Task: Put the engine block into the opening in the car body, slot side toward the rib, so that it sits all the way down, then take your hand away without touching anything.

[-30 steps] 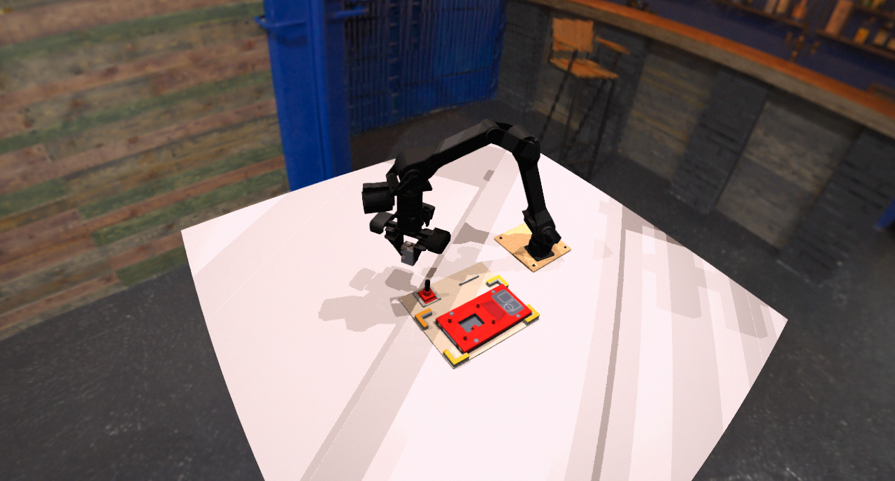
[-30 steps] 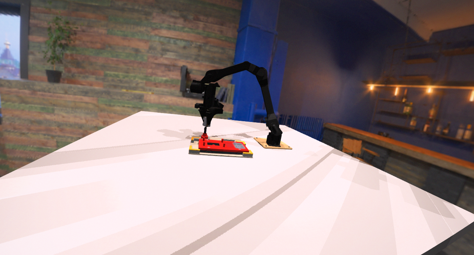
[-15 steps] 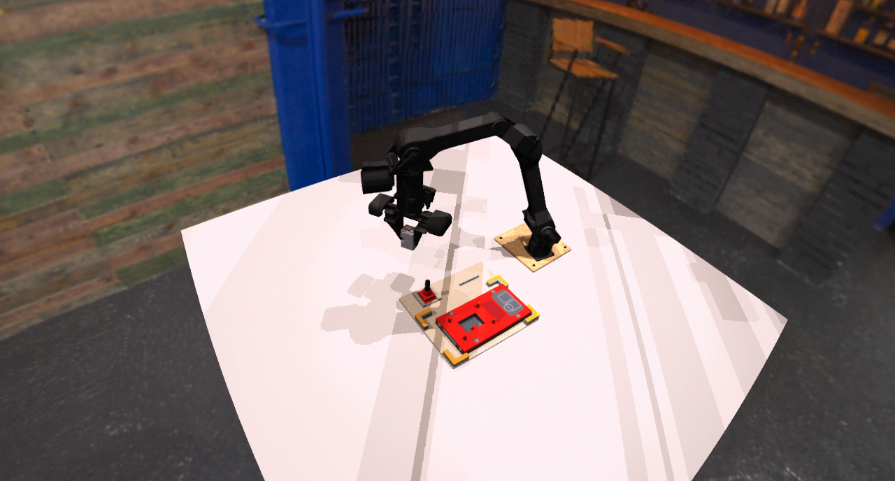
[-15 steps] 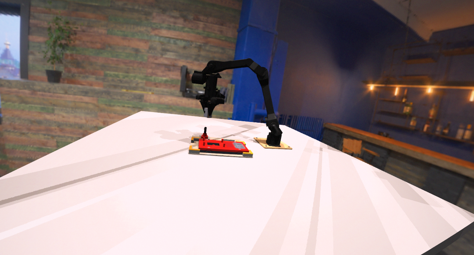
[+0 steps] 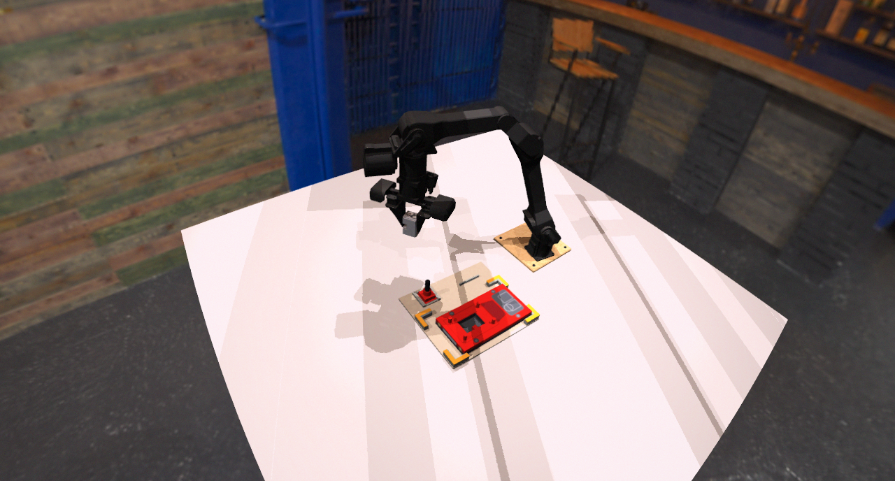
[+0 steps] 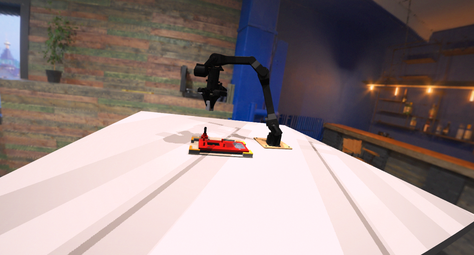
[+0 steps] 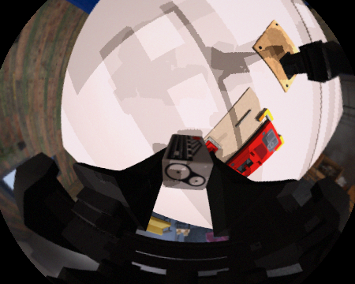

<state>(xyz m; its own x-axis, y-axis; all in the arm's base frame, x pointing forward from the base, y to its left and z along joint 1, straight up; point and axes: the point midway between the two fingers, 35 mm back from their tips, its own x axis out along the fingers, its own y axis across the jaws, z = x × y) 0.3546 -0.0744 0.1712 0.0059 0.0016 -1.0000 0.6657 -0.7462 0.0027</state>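
Right now the black upright peg is 110 mm below my gripper tip and 100 mm to the left of it. The rest, counted from my gripper tip: grey finned engine block (10 mm above).
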